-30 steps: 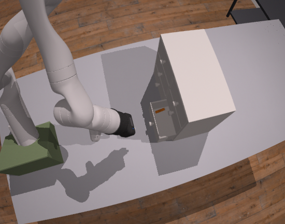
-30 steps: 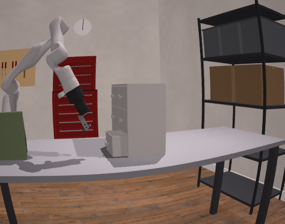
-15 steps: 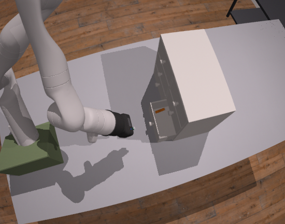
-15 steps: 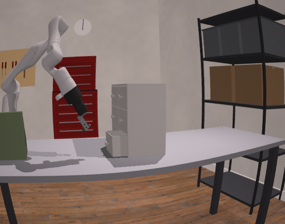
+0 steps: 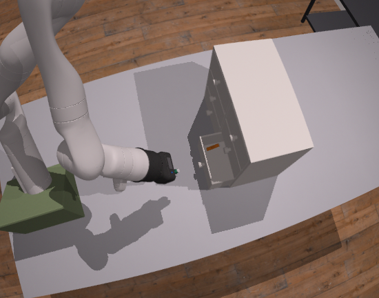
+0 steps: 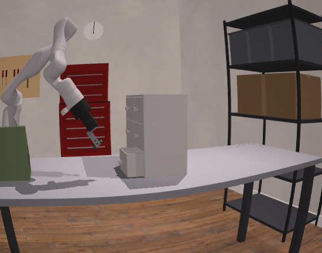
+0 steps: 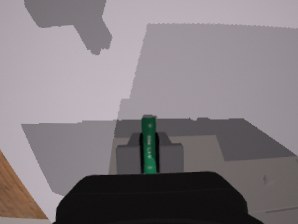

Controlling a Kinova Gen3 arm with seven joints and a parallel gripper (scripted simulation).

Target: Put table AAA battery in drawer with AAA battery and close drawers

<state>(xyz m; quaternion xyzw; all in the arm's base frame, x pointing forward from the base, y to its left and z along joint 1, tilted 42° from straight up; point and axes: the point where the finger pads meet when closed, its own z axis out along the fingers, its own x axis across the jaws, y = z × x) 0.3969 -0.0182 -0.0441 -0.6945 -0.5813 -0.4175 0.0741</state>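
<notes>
The green AAA battery is 1 cm ahead of my hand and 1 cm below it. From my hand the other things lie so: orange battery 16 cm ahead, 8 cm to the left, 13 cm below.
</notes>
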